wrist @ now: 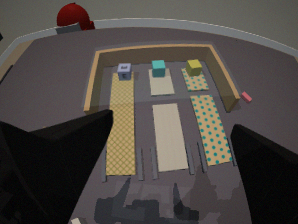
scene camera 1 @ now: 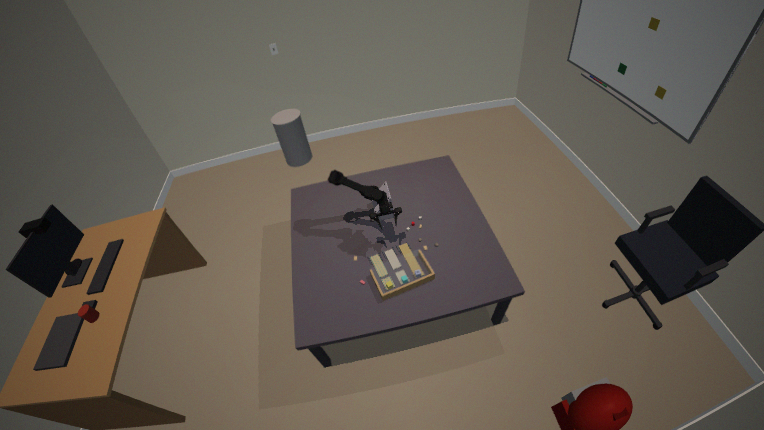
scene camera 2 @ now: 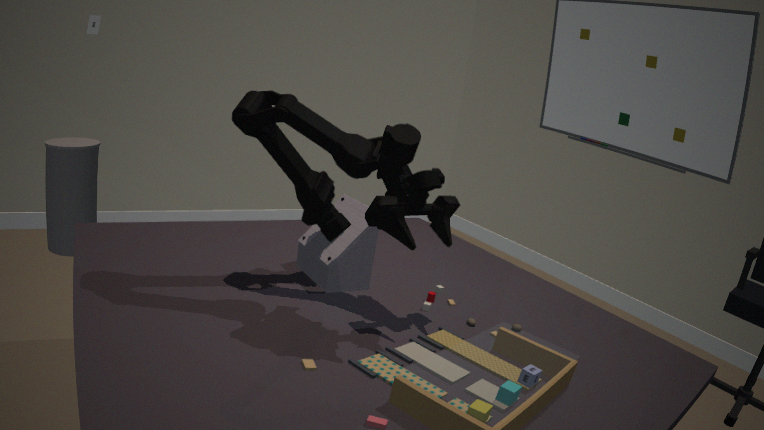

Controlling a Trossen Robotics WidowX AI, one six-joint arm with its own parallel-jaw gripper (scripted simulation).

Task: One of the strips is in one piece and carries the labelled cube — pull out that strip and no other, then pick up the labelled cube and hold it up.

Observation:
The gripper [scene camera 2: 432,247] is open, with nothing in its grasp.
The gripper also shows in the wrist view [wrist: 175,124].

